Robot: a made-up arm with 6 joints.
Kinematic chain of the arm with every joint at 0, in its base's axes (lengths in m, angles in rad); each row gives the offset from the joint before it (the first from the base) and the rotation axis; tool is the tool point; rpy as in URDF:
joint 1: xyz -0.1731 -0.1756 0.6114 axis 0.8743 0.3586 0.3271
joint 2: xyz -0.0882 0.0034 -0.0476 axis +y
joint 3: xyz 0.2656 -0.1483 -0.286 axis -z
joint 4: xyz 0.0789 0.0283 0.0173 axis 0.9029 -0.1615 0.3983
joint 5: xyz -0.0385 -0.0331 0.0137 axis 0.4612 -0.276 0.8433
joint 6: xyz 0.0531 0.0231 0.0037 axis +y
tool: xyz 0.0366 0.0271 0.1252 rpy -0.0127 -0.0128 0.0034
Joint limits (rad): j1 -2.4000..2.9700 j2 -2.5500..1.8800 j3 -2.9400..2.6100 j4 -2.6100..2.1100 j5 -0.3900..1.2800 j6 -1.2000..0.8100
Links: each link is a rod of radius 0.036 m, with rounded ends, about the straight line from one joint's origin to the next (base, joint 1, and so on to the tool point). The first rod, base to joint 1, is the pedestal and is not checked.
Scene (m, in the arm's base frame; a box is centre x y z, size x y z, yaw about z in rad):
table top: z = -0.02
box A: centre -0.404 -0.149 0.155 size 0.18 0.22 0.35 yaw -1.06
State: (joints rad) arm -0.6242 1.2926 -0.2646 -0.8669 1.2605 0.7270
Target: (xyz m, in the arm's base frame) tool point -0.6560 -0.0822 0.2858
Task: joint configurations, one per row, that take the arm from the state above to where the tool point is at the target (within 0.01 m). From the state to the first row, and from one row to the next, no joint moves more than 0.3 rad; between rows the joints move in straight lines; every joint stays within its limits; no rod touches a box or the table.
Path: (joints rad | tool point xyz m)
1: -0.6429 1.4101 -0.1336 -1.1490 1.2247 0.6842 | -0.3223 -0.3462 0.1250
2: -0.6617 1.5276 -0.0026 -1.4311 1.1890 0.6414 | -0.4055 -0.3761 0.0937
3: -0.6804 1.6450 0.1284 -1.7132 1.1532 0.5986 | -0.5022 -0.4068 0.0907
4: -0.6992 1.7625 0.2594 -1.9953 1.1175 0.5558 | -0.6037 -0.4309 0.1203
5: -0.7179 1.8800 0.3904 -2.2774 1.0817 0.5130 | -0.6986 -0.4426 0.1820
6: -0.4935 1.8624 0.2395 -2.0513 1.1067 0.5873 | -0.6794 -0.3511 0.1489
7: -0.2691 1.8449 0.0886 -1.8252 1.1316 0.6615 | -0.6689 -0.2476 0.1564
8: -0.0447 1.8273 -0.0623 -1.5991 1.1566 0.7358 | -0.6631 -0.1521 0.2051
9: 0.1797 1.8097 -0.2132 -1.3730 1.1816 0.8100 | -0.6560 -0.0822 0.2858

